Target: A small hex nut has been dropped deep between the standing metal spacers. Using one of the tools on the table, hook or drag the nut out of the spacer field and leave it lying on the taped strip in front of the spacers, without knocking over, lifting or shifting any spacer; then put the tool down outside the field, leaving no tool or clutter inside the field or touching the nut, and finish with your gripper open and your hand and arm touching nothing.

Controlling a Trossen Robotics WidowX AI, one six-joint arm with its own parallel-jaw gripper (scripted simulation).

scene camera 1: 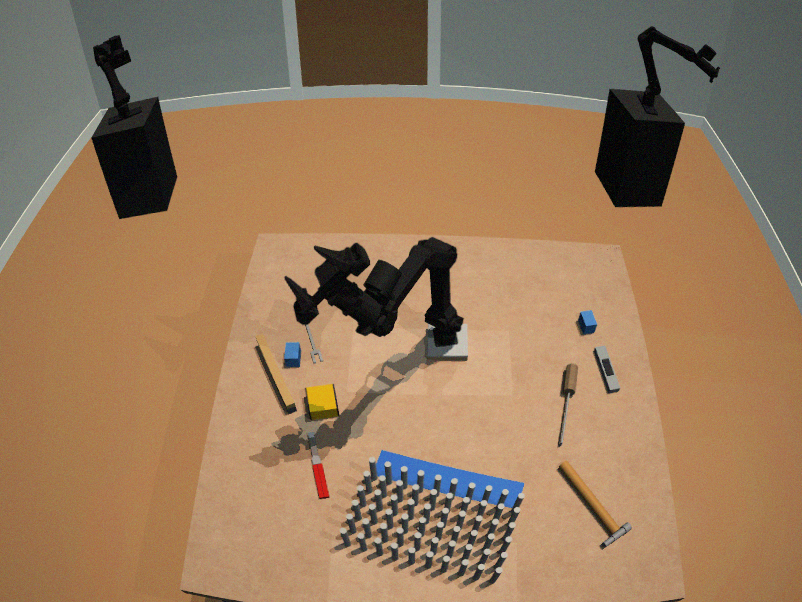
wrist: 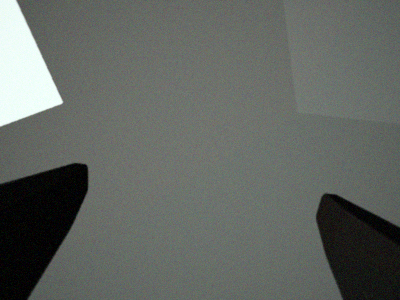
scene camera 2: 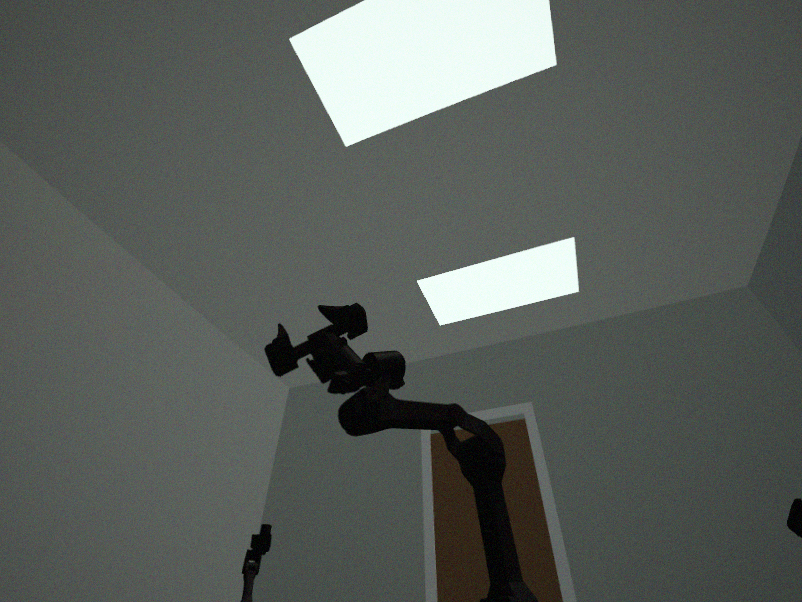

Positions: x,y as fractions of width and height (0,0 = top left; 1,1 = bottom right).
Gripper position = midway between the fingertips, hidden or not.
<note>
My gripper (scene camera 2: 0.37,0.53) is open, holding nothing. Further things: a yellow block (scene camera 1: 0.40,0.67) and a blue taped strip (scene camera 1: 0.56,0.79).
My gripper also shows in scene camera 1 (scene camera 1: 0.37,0.44) and in the wrist view (wrist: 0.51,0.64). The wrist view does not show the yellow block: it is out of frame. Scene camera 2 does not show the yellow block: it is out of frame.
</note>
